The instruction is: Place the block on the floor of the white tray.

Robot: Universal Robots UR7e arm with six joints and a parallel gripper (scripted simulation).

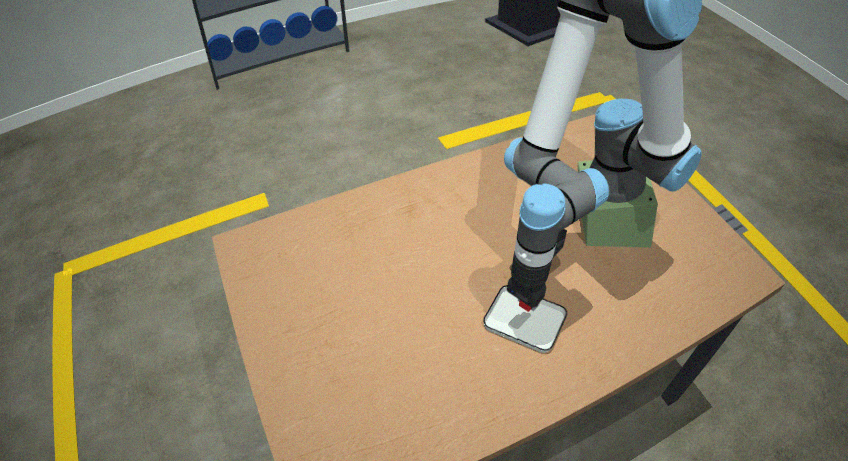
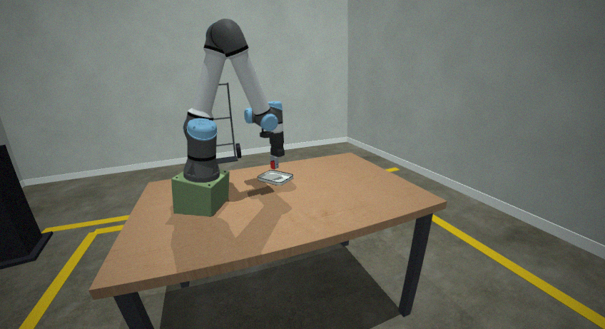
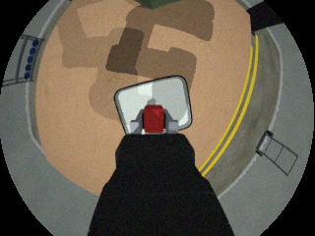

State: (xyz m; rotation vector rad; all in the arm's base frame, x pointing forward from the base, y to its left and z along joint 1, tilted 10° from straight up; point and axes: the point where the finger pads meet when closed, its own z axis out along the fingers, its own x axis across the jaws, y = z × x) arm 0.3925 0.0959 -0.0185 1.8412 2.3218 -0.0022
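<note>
The white tray is 70 mm below my hand. From my hand the other things lie so: red block right at my hand.
</note>
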